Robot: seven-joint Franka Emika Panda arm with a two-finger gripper.
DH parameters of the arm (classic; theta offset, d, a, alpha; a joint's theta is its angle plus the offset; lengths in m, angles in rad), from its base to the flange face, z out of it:
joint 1: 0 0.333 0 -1.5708
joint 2: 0 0 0 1.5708
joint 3: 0 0.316 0.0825 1.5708
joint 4: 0 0 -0.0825 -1.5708
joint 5: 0 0.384 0 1.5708
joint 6: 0 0 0.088 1.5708
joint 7: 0 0.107 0 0
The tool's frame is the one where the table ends.
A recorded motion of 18 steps. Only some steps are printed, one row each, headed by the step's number.
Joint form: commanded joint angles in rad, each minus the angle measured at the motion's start. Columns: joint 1, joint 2, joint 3, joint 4, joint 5, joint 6, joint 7.
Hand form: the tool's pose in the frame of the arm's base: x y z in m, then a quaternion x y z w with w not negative. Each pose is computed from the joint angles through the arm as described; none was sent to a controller.
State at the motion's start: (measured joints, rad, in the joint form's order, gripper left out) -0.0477 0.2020 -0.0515 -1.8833 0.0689 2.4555 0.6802
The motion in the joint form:
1: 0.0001 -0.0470 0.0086 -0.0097 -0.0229 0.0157 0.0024
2: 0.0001 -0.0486 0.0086 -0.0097 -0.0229 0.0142 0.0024
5: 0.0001 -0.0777 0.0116 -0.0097 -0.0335 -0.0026 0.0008
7: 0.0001 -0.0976 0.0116 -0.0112 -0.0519 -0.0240 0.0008
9: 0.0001 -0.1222 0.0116 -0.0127 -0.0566 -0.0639 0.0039
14: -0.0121 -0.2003 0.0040 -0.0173 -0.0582 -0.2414 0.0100
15: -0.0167 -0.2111 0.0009 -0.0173 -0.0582 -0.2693 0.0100
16: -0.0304 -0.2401 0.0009 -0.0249 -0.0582 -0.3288 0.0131
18: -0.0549 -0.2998 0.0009 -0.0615 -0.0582 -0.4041 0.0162
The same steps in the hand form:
1: 0.6310 -0.0561 0.4681 -0.90020 0.38117 -0.19669 0.07523
2: 0.6306 -0.0561 0.4689 -0.90020 0.38115 -0.19672 0.07530
5: 0.6256 -0.0539 0.4851 -0.90122 0.37544 -0.20329 0.07425
7: 0.6210 -0.0536 0.4941 -0.90374 0.37034 -0.20388 0.06735
9: 0.6143 -0.0532 0.5036 -0.90535 0.37111 -0.19629 0.06401
14: 0.5862 -0.0628 0.5270 -0.90939 0.38586 -0.14737 0.04911
15: 0.5815 -0.0669 0.5301 -0.90910 0.38981 -0.13936 0.04644
16: 0.5692 -0.0736 0.5363 -0.90824 0.39837 -0.12123 0.04123
18: 0.5446 -0.0844 0.5432 -0.90548 0.41190 -0.09622 0.03452

